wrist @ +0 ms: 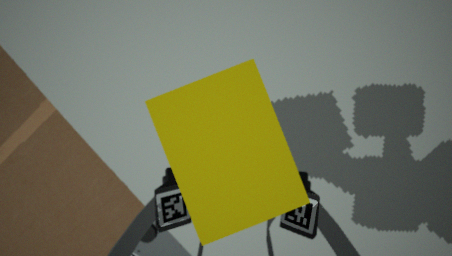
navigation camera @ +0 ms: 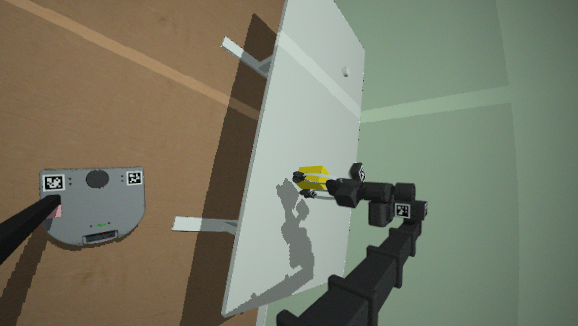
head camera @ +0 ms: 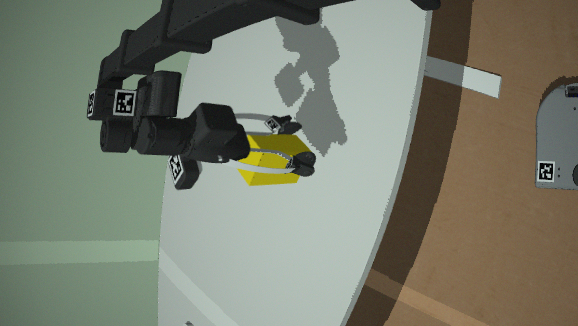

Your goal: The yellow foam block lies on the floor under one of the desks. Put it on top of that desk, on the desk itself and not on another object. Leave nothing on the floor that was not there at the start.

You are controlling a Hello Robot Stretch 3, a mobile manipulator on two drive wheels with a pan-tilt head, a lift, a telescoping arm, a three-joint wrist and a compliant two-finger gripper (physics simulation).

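Places are measured from the robot's base along level axes (x ahead, y left, z up), in millimetres.
Where they show: gripper, fingertip midpoint: (navigation camera: pixel 297 184) (head camera: pixel 305 146); robot's base at its link origin: (navigation camera: pixel 97 178).
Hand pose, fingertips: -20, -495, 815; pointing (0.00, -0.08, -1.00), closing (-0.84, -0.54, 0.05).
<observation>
Each offset is from my fingertips to the top centre of the thing, as dx, dy, dz. "spot": to the spot under its first point. Level surfaces: height alone.
The yellow foam block @(+21, -21, +94) (head camera: pixel 272 177) (navigation camera: pixel 314 171) (wrist: pixel 227 150) is between the fingers of my gripper (head camera: pixel 295 144) (navigation camera: pixel 303 185) (wrist: pixel 234 173), which is shut on it. It is over the white desk @(dz -94) (head camera: pixel 280 250) (navigation camera: pixel 300 125) (wrist: pixel 100 50), inside the desk's edges. The shadows of arm and gripper fall on the desk top, apart from the block in the head view, so the block looks held above the surface. The gap's height cannot be told. In the wrist view the block hides part of both fingertips.
A small pale object @(+594, -556, -70) (head camera: pixel 189 323) (navigation camera: pixel 345 71) is on the desk near its wall-side edge. My base (head camera: pixel 560 130) (navigation camera: pixel 100 205) stands on the brown floor on the other side. A desk foot @(spot: -283, +97, -789) (head camera: pixel 482 81) (navigation camera: pixel 185 223) sticks out toward it. A green wall (head camera: pixel 75 200) (navigation camera: pixel 440 60) is beyond the desk.
</observation>
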